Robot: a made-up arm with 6 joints. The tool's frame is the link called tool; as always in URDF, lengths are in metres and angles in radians. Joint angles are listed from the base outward. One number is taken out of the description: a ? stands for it. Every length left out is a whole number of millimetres.
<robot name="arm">
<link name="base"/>
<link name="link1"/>
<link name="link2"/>
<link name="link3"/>
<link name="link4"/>
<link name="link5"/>
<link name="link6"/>
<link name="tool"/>
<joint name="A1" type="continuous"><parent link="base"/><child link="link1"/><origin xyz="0.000 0.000 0.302" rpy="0.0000 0.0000 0.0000"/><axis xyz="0 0 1"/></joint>
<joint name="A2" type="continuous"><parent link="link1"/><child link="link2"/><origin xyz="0.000 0.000 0.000" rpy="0.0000 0.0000 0.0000"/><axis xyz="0 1 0"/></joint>
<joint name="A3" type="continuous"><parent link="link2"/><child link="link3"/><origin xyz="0.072 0.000 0.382" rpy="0.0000 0.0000 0.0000"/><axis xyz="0 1 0"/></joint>
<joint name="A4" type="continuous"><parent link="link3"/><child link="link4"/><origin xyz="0.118 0.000 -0.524" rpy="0.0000 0.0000 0.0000"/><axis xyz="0 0 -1"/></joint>
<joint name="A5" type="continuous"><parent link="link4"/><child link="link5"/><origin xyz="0.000 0.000 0.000" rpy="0.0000 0.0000 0.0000"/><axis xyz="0 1 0"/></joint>
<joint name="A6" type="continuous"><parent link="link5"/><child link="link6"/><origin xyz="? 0.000 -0.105" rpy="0.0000 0.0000 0.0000"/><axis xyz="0 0 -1"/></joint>
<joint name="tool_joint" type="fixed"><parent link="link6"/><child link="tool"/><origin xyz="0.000 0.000 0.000" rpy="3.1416 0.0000 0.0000"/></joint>
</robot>
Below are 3 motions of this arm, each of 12 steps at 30 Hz.
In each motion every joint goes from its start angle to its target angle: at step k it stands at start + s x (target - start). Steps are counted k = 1, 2, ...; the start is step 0. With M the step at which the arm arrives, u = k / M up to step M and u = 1 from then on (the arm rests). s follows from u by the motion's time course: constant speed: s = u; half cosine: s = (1 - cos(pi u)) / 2; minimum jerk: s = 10 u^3 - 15 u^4 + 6 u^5.
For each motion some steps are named. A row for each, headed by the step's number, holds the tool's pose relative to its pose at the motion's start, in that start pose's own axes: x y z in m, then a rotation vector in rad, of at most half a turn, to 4 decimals.
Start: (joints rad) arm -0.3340 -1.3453 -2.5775 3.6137 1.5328 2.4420
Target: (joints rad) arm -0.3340 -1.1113 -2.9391 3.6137 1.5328 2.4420
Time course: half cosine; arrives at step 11
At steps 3, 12:
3: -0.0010 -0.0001 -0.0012 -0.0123 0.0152 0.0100
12: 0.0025 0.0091 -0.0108 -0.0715 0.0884 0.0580

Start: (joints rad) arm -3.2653 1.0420 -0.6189 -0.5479 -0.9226 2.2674
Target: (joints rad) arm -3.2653 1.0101 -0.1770 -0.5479 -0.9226 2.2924
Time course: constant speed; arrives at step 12
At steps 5, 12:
5: 0.0078 0.0870 -0.0482 -0.1461 0.0531 0.0813
12: 0.0044 0.1968 -0.1363 -0.3497 0.1301 0.1950

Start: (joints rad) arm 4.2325 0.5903 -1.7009 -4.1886 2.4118 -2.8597
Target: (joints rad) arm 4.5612 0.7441 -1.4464 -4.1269 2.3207 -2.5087
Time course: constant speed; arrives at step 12
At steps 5, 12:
5: -0.0906 -0.1235 0.0039 -0.1210 0.0193 0.3196
12: -0.1750 -0.3197 0.0290 -0.2582 0.0355 0.7882

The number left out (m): 0.082
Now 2 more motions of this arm.
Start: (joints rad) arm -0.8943 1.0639 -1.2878 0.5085 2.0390 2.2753
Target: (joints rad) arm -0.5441 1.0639 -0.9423 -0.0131 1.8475 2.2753
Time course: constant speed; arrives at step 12
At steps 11, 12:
11: 0.0000 -0.1029 0.1810 0.3478 0.6394 0.3543
12: 0.0054 -0.1110 0.1940 0.3791 0.7019 0.3777

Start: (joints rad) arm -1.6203 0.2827 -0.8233 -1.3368 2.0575 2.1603
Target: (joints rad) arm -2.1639 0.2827 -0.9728 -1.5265 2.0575 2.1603
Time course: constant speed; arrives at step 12
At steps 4, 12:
4: 0.0113 -0.0380 0.0952 -0.1326 -0.0452 0.0182
12: 0.0076 -0.0637 0.3124 -0.4150 -0.1003 0.0452

